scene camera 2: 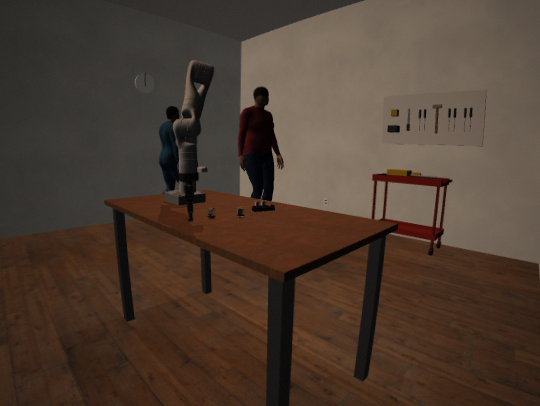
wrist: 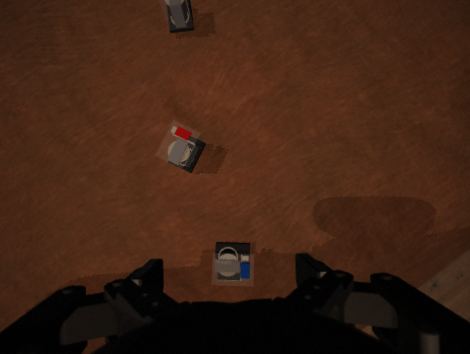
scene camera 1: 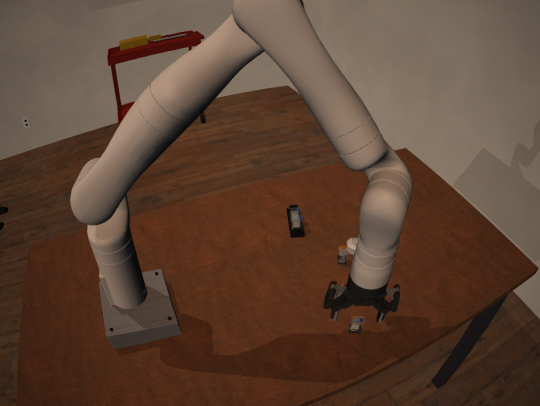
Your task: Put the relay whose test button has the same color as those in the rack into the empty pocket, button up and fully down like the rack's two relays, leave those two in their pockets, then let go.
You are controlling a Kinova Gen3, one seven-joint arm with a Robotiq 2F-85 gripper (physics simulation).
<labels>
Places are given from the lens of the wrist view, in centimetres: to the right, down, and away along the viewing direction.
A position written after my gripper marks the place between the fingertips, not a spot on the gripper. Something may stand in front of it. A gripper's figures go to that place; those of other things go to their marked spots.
my gripper (wrist: 230, 271): 0, 6, 15
red-button relay (wrist: 182, 146): -4, -2, 16
</labels>
